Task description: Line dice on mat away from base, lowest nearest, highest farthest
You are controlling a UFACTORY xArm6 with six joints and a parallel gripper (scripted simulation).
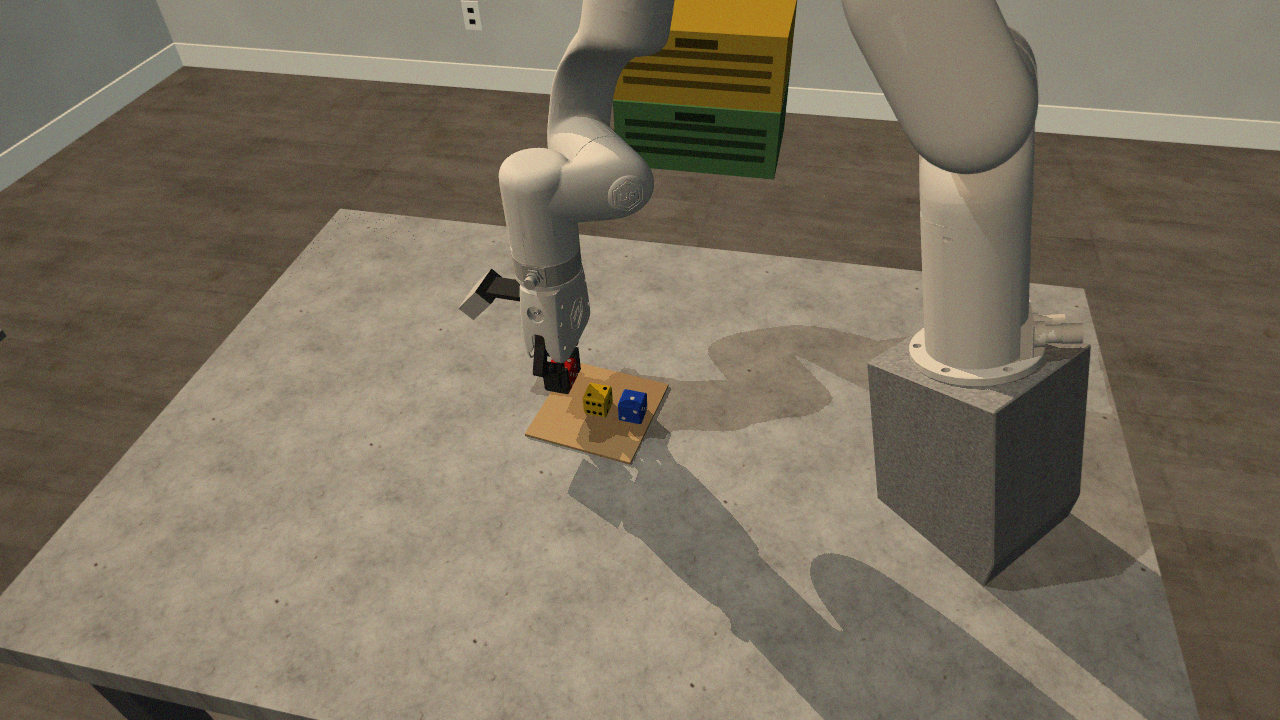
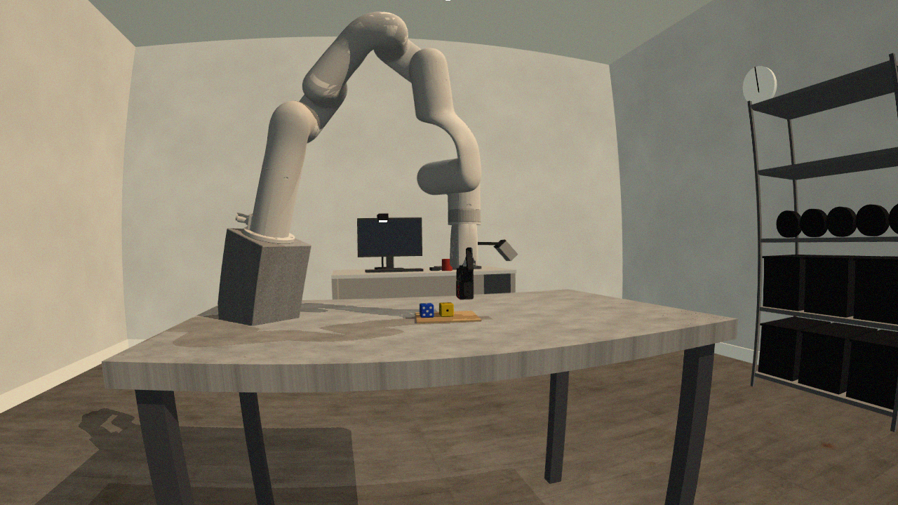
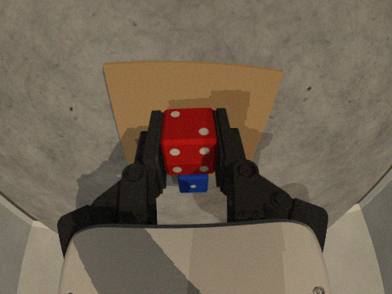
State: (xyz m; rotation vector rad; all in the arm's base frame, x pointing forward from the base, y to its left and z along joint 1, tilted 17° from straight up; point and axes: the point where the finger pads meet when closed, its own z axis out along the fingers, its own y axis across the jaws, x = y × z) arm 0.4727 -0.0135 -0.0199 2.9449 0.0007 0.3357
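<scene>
My gripper is now 40 mm past the yellow die and 40 mm above it. The rest, counted from my hand: red die 10 mm below; then blue die 90 mm behind, 40 mm below; then mat 40 mm behind, 60 mm below.
</scene>
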